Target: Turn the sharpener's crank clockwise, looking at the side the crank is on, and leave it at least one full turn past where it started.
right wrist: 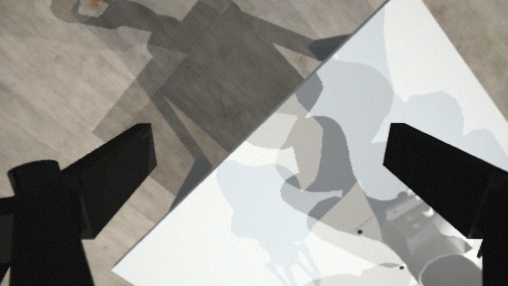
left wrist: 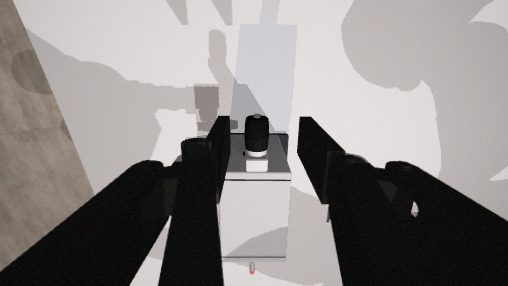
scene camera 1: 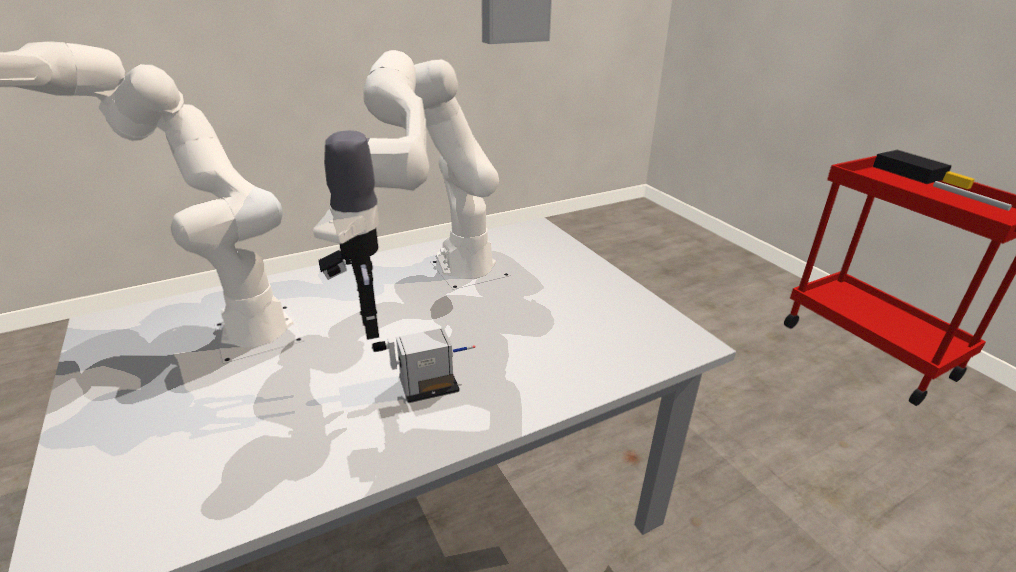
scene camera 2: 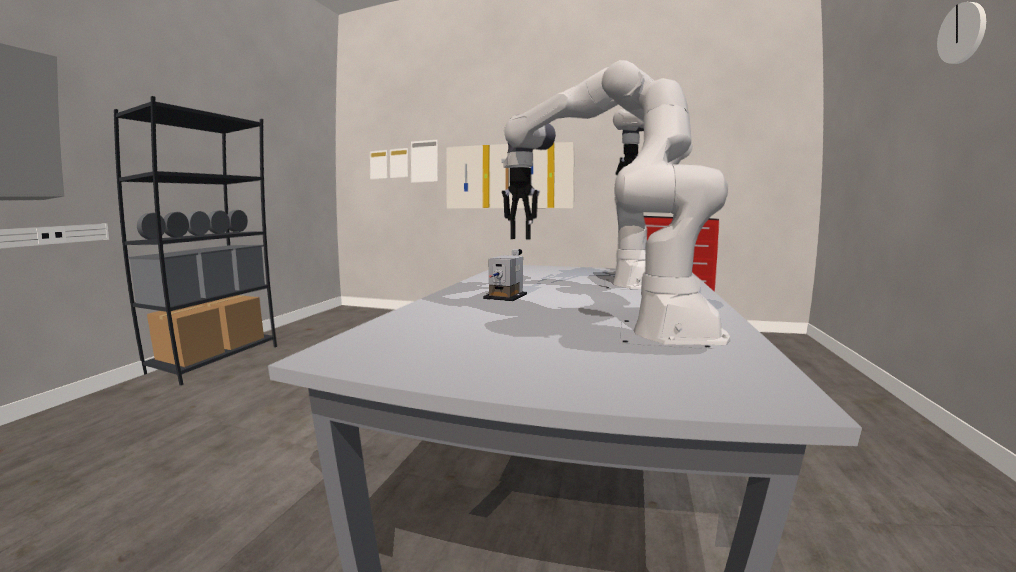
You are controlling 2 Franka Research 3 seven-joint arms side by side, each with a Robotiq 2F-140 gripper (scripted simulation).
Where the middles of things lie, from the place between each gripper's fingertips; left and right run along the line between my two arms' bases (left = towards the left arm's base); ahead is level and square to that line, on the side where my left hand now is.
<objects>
Now: left hand [scene camera 1: 371, 330] 1 cm short of the black crank knob [left wrist: 256, 128], 1 cm to the right of it and 8 cm above it.
The black crank knob is 470 mm ahead of my right hand, 750 mm to the left of it and 280 mm below it.
</objects>
